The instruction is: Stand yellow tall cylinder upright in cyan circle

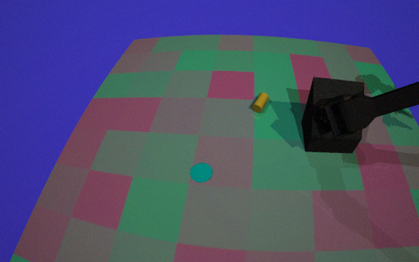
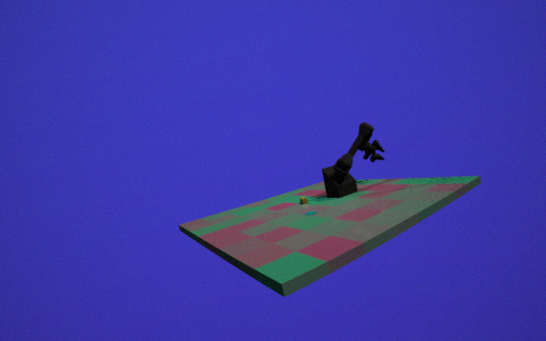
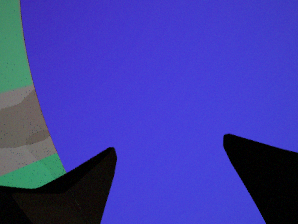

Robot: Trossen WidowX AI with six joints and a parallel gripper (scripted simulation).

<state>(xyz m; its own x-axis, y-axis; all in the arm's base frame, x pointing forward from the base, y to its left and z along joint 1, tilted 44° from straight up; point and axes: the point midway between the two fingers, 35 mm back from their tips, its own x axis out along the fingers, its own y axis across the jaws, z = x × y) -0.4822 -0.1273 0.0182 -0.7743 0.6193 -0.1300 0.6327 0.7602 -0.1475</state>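
Right now the yellow tall cylinder is 70 cm ahead of my gripper tip, 6 cm to the right of it and 14 cm below it. The rest, counted from my gripper tip: cyan circle (84 cm ahead, 22 cm to the left, 16 cm below).
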